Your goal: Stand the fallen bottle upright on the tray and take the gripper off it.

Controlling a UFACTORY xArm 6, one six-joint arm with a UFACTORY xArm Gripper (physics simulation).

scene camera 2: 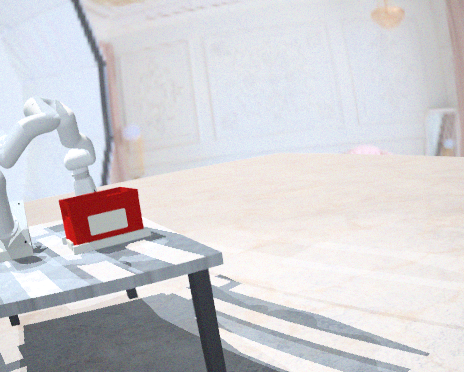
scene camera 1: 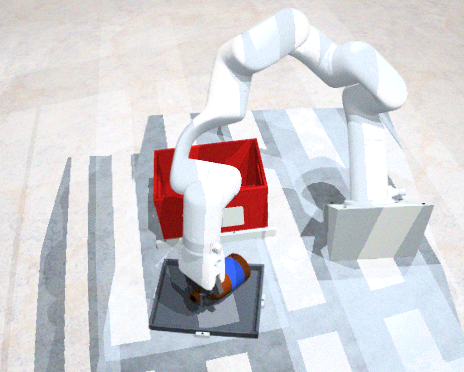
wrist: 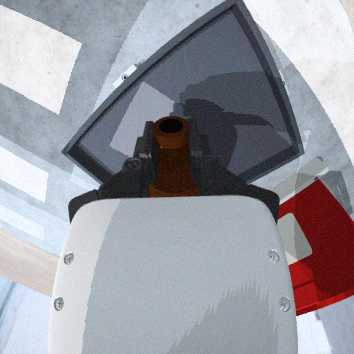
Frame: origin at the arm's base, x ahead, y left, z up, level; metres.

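Seen in the pictures: gripper, fingertip midpoint: (scene camera 1: 198, 299) (wrist: 172, 133); arm's base at its link origin: (scene camera 2: 4, 226) (scene camera 1: 369, 204).
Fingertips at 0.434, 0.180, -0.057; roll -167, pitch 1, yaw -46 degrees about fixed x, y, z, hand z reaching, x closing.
Pixels of each thing's middle, then the offset from my fingertips to it, as dx, dy, dz. "spot": a spot on its surface instead.
- brown bottle with a blue band, body centre: (wrist: 174, 185) (scene camera 1: 216, 282) -0.043, -0.041, +0.000
- dark grey tray at a spot on its surface: (wrist: 220, 45) (scene camera 1: 166, 319) spot: +0.085, +0.014, -0.055
- red divided box at the middle of its body: (wrist: 280, 265) (scene camera 1: 211, 192) (scene camera 2: 100, 217) -0.045, -0.307, +0.027
A brown bottle with a blue band (scene camera 1: 236, 272) (wrist: 172, 167) lies over on its side above the dark grey tray (scene camera 1: 167, 315) (wrist: 220, 45). Its neck points to the front left in scene camera 1, and its base is toward the tray's back right corner. My gripper (scene camera 1: 207, 294) (wrist: 172, 133) is shut on the bottle's neck, with one finger on each side and the open mouth just past the fingertips. The arm hides part of the bottle. Whether its base touches the tray is hard to tell. The bottle and tray do not show in scene camera 2.
A red divided box (scene camera 1: 172, 215) (scene camera 2: 80, 227) (wrist: 332, 240) with a pale label stands close behind the tray on a white strip. The arm's grey base block (scene camera 1: 380, 232) is at the right. The tray has a raised rim, with small white fittings outside it.
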